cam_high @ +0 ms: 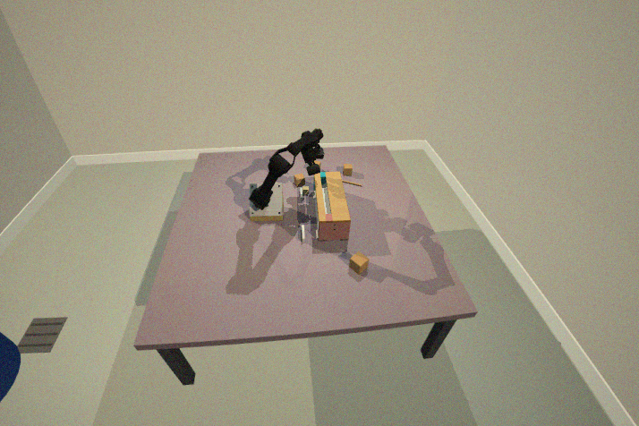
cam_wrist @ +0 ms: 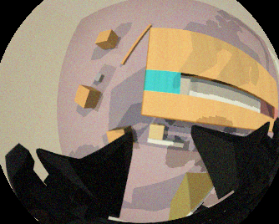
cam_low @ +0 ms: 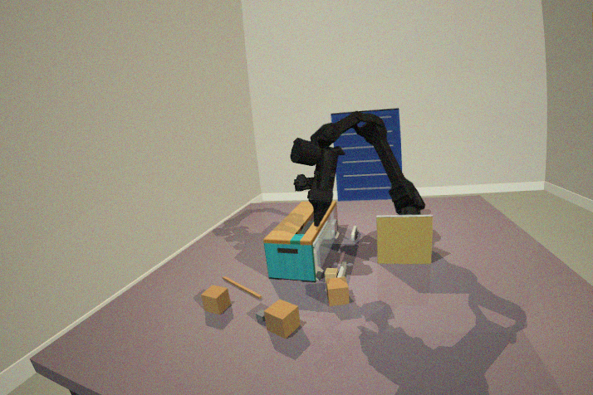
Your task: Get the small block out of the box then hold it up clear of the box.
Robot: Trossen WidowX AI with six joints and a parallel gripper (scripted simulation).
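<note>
Right now my gripper tip is 40 mm past the tan block, 20 mm to the right of it and 150 mm above it. From my gripper tip the other things lie so: cube: 160 mm ahead, 520 mm to the right, 140 mm below; thin stick: 220 mm ahead, 90 mm to the left, 160 mm below; box: 40 mm ahead, 160 mm to the right, 100 mm below.
</note>
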